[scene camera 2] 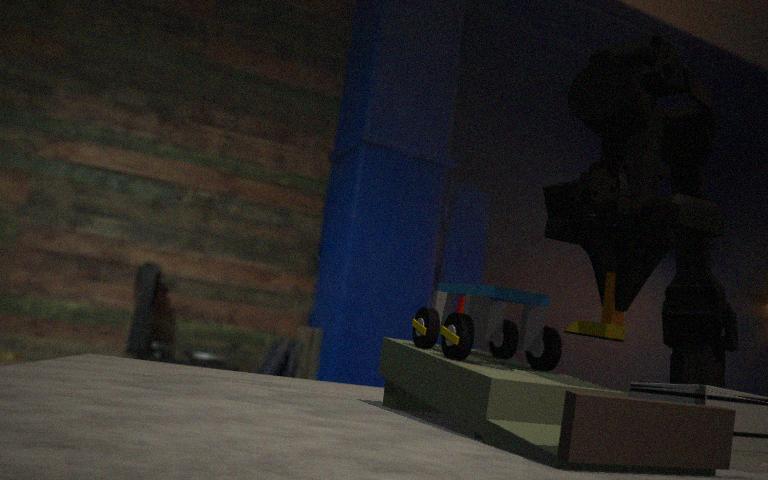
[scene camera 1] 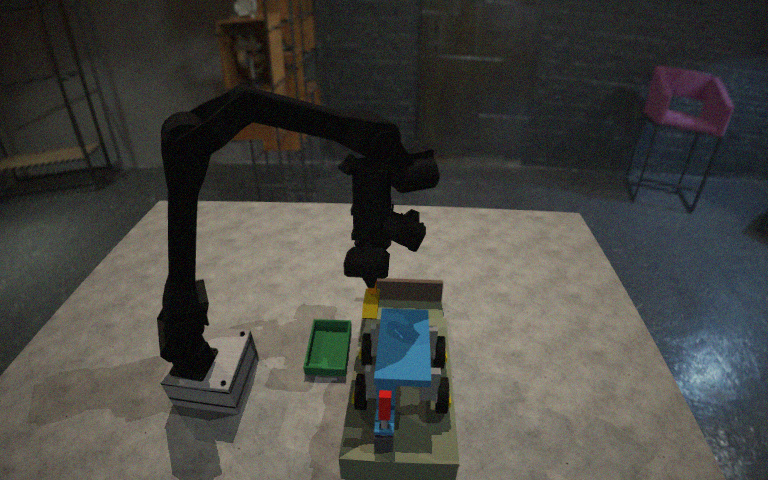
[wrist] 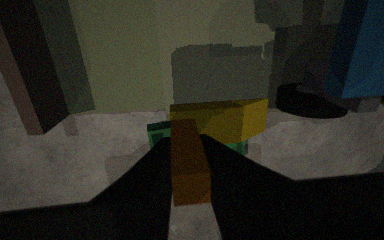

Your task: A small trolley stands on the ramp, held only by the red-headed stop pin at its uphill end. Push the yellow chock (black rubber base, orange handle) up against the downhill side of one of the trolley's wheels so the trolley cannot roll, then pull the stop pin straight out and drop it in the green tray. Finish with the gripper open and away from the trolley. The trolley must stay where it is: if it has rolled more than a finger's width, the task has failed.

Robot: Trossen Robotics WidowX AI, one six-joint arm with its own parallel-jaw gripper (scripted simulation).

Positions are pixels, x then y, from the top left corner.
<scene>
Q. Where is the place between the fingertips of my gripper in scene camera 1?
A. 371, 284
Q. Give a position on a ramp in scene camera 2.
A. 481, 386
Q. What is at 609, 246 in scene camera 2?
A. My gripper.
</scene>
